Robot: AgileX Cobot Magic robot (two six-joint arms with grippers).
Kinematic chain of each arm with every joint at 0, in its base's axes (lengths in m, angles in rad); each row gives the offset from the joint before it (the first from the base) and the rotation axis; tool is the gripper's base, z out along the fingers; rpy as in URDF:
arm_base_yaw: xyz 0 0 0.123 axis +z
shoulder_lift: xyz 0 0 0 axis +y
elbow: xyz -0.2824 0 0.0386 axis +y
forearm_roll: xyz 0.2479 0 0.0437 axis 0.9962 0 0.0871
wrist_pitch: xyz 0 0 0 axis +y
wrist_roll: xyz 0.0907 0 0.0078 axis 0.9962 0 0.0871
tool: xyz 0 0 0 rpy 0 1.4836 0
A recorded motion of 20 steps. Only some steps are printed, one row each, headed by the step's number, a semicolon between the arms.
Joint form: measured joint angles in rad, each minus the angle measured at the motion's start. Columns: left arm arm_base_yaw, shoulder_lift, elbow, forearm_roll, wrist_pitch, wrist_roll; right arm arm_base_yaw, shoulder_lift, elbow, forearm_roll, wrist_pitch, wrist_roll.
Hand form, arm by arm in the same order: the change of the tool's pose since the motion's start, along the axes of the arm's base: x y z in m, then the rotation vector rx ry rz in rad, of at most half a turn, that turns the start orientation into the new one. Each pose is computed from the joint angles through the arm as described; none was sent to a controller.
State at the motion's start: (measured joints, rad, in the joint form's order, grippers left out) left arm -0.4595 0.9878 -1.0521 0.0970 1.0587 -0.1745; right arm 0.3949 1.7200 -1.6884 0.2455 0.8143 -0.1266
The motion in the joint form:
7: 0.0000 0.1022 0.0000 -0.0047 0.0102 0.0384; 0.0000 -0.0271 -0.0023 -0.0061 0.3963 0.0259
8: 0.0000 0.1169 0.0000 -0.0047 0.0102 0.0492; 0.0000 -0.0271 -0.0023 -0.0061 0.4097 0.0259
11: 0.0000 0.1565 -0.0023 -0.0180 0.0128 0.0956; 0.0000 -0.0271 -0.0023 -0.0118 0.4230 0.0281
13: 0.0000 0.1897 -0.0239 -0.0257 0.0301 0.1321; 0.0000 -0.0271 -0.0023 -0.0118 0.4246 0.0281
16: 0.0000 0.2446 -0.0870 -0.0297 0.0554 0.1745; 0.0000 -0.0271 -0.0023 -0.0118 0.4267 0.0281
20: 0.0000 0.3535 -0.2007 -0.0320 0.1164 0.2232; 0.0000 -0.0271 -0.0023 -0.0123 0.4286 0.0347
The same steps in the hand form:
7: 0.0207 -0.0106 -0.0199 0.0666 0.0959 -0.0309; -0.0344 -0.0099 -0.0097 -0.1363 0.3339 0.0740
8: 0.0237 -0.0121 -0.0229 0.0788 0.1073 -0.0399; -0.0355 -0.0102 -0.0102 -0.1417 0.3457 0.0771
11: 0.0309 -0.0168 -0.0306 0.1081 0.1409 -0.0799; -0.0364 -0.0110 -0.0108 -0.1511 0.3565 0.0768
13: 0.0369 -0.0204 -0.0322 0.1314 0.1640 -0.1105; -0.0365 -0.0111 -0.0108 -0.1518 0.3580 0.0772
16: 0.0491 -0.0267 -0.0273 0.1558 0.1740 -0.1455; -0.0366 -0.0111 -0.0109 -0.1526 0.3598 0.0776
20: 0.0723 -0.0383 -0.0236 0.1980 0.2189 -0.1856; -0.0368 -0.0112 -0.0110 -0.1508 0.3640 0.0727

